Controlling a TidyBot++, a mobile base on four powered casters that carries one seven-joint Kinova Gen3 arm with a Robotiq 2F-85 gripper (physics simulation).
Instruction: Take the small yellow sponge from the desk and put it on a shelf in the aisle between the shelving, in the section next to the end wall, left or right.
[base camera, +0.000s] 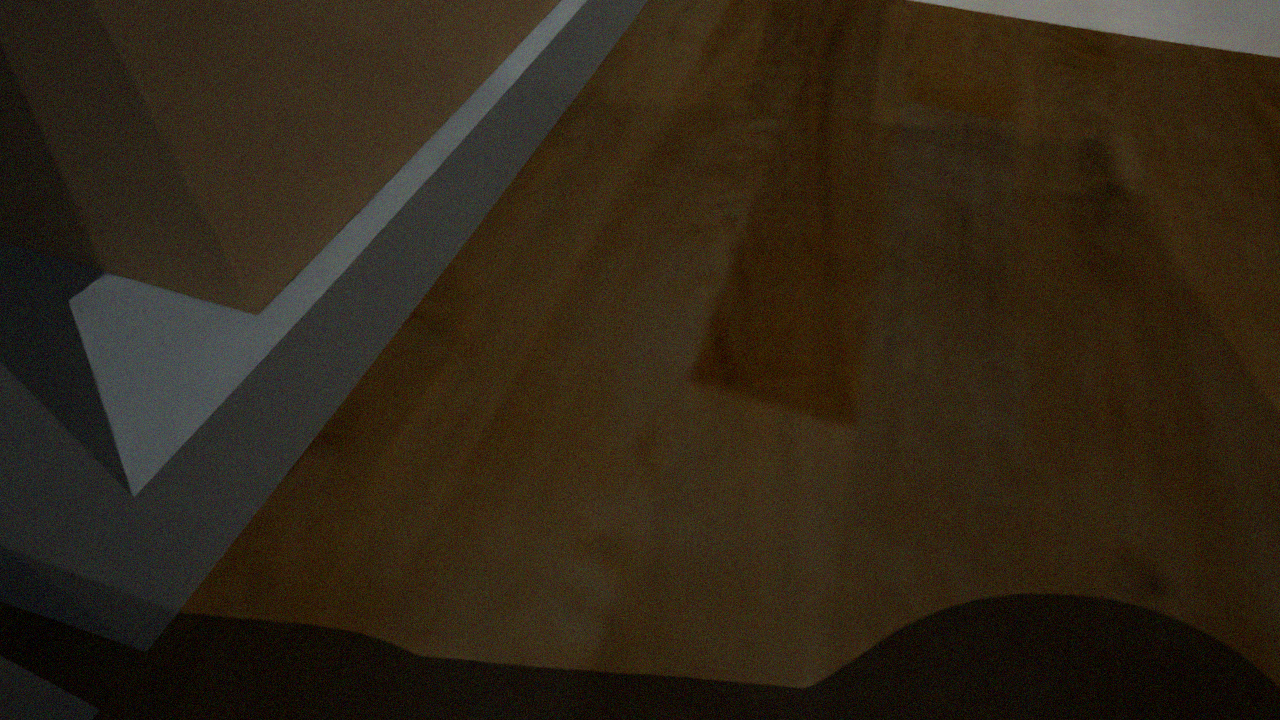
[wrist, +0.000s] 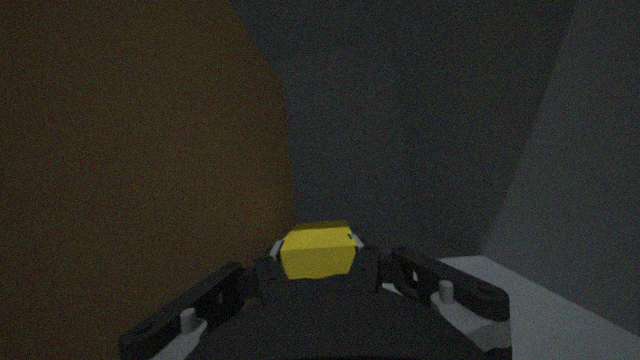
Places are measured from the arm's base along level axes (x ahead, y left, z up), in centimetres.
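Pixels of known places: gripper, fingertip midpoint: (wrist: 317, 247).
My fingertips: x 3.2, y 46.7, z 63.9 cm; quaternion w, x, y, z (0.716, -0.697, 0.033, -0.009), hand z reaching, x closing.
Note:
Ahead of a thing's pixels: the offset from my fingertips to its middle. "*": to the spot under its first point. Level surfaces: height alone.
The small yellow sponge {dx +0.4, dy +1.8, dz -1.2 cm} (wrist: 318, 252) is between the fingertips of my gripper (wrist: 317, 247) at the lower middle of the wrist view. The gripper is shut on it, with one finger pad against each side. The sponge's far end shows beyond the fingertips, and its near underside is hidden by the gripper body. A pale flat surface {dz -4.4 cm} (wrist: 550, 310) shows below and to the right of the gripper. The sponge and gripper do not show in the base view.
A large orange-brown box {dx -27.0, dy +3.1, dz +9.1 cm} (wrist: 140, 150) stands close on the gripper's left. Dark grey panels (wrist: 400, 125) rise behind and to the right. In the base view, a brown block {* dx +40.5, dy -28.9, dz -88.5 cm} (base camera: 313, 107) stands on a grey-edged pale base {dz -95.9 cm} (base camera: 179, 376) at left, beside wooden floor {dz -103.5 cm} (base camera: 626, 465).

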